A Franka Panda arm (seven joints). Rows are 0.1 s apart.
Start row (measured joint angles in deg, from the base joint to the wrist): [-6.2 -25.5 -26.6 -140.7 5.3 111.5 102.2]
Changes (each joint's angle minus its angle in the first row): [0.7 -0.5 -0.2 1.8 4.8 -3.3 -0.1]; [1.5 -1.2 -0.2 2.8 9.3 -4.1 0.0]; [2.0 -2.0 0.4 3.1 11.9 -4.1 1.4]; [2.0 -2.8 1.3 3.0 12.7 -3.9 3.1]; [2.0 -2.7 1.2 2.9 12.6 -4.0 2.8]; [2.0 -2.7 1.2 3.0 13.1 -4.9 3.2]
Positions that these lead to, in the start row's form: [-5.5 -26.0 -26.8 -138.9 10.1 108.2 102.1]; [-4.7 -26.7 -26.8 -137.9 14.6 107.4 102.2]; [-4.2 -27.5 -26.2 -137.6 17.2 107.4 103.6]; [-4.2 -28.3 -25.3 -137.7 18.0 107.6 105.3]; [-4.2 -28.2 -25.4 -137.8 17.9 107.5 105.0]; [-4.2 -28.2 -25.4 -137.7 18.4 106.6 105.4]
